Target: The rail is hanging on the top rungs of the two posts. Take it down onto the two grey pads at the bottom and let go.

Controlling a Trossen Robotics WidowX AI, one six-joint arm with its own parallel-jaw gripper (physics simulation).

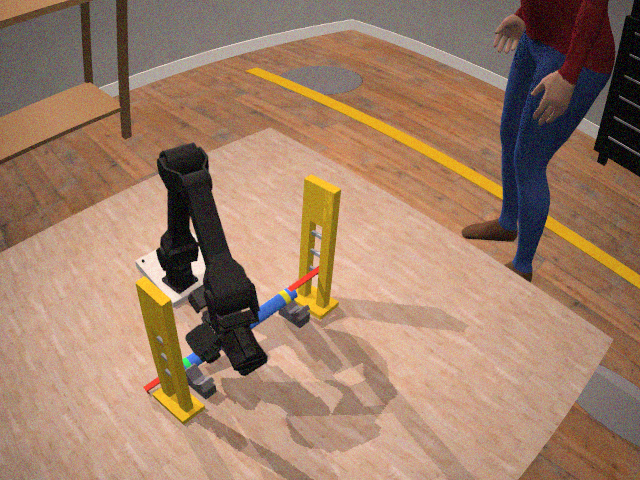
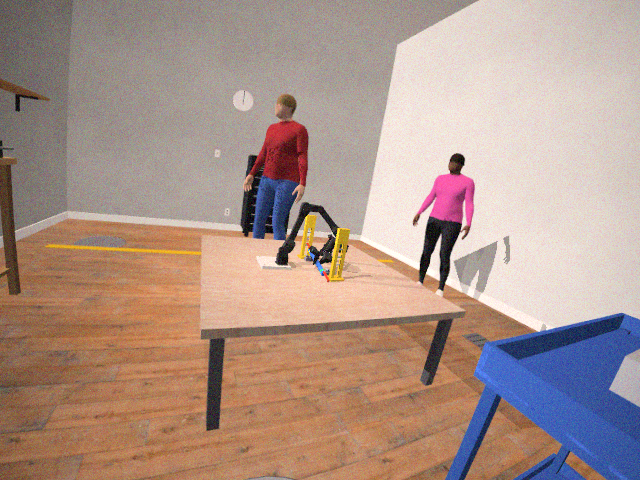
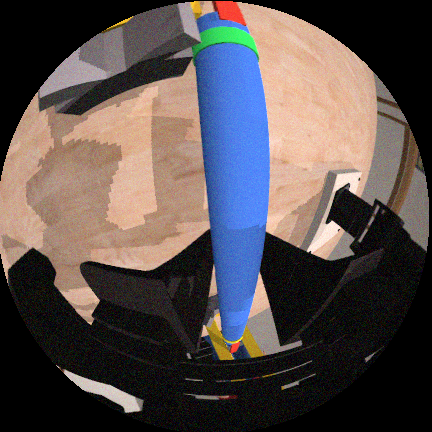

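Seen in the pictures: gripper, fingertip midpoint: (image 2: 315, 265) (image 3: 233, 234); arm's base at its link origin: (image 1: 179, 280) (image 2: 281, 263) (image 3: 337, 202).
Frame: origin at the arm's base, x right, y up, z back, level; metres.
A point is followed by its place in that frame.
The rail (image 1: 268, 308) @(x -0.033, y 0.054, z -0.239 m) (image 2: 318, 268) @(x 0.126, y 0.011, z -0.188 m) (image 3: 235, 140) is a blue tube with a green band, a yellow band and thin red ends. It spans the near yellow post (image 1: 153, 302) @(x 0.245, y 0.272, z -0.250 m) (image 2: 342, 236) @(x 0.244, y 0.241, z -0.231 m) and the far yellow post (image 1: 316, 202) @(x -0.155, y 0.244, z -0.247 m) (image 2: 310, 222) @(x -0.155, y 0.235, z -0.245 m). The red ends reach the posts low down; whether they rest on rungs I cannot tell. My black gripper (image 1: 223, 343) @(x 0.053, y 0.003, z -0.207 m) (image 2: 320, 256) @(x 0.053, y 0.003, z -0.207 m) (image 3: 233, 234) @(x 0.053, y 0.003, z -0.207 m) is shut on the blue middle of the rail. The near grey pad (image 1: 201, 382) @(x 0.180, y 0.017, z -0.255 m) (image 3: 150, 42) and the far grey pad (image 1: 295, 314) @(x -0.087, y 0.014, z -0.264 m) stand beside the rail, on the side away from my base.
My arm's white base plate (image 1: 147, 263) @(x 0.020, y 0.002, z 0.100 m) (image 2: 266, 264) @(x 0.018, y 0.002, z 0.100 m) (image 3: 324, 220) @(x -0.022, y 0.000, z -0.039 m) lies behind the rail on the wooden table (image 1: 439, 289) @(x -0.386, y -0.017, z -0.445 m) (image 2: 258, 299) @(x 0.403, y -0.017, z 0.272 m). A person in red (image 1: 568, 31) (image 2: 284, 149) and one in pink (image 2: 452, 196) stand beyond it. A blue cart (image 2: 491, 361) stands at the right.
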